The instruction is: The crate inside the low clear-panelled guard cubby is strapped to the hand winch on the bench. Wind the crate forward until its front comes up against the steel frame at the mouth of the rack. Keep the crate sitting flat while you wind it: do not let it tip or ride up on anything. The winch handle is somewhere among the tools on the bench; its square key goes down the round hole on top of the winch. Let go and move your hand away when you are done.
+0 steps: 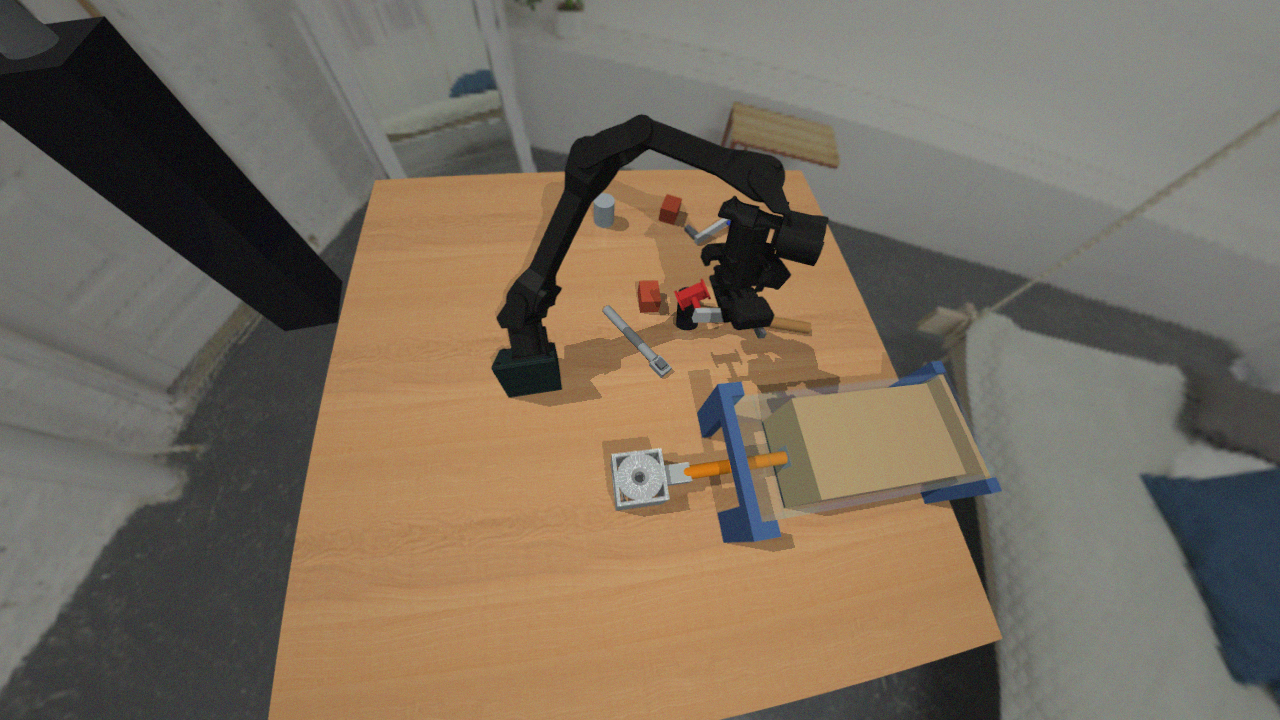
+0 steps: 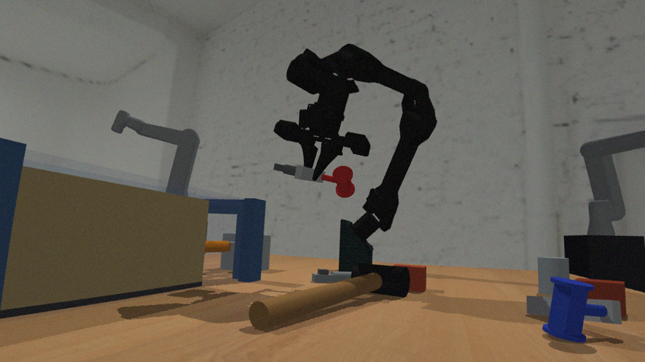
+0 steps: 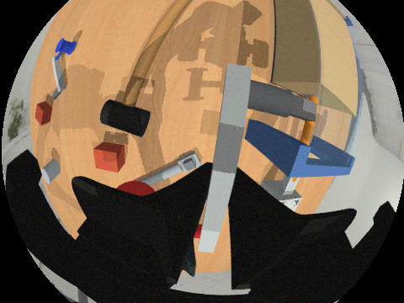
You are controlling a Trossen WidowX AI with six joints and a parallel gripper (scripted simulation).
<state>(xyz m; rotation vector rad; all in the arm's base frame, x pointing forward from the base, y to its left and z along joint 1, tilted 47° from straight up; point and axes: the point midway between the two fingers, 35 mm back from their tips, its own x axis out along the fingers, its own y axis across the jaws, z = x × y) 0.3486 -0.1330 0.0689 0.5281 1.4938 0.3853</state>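
The red-knobbed winch handle lies 1 cm behind my gripper tip, 1 cm to the left of it and 1 cm above it. The rest, counted from my gripper tip: winch (22 cm behind, 22 cm to the right, 17 cm below); red knob (5 cm behind, 4 cm to the left, 1 cm above); blue steel frame (4 cm behind, 23 cm to the right, 10 cm below).
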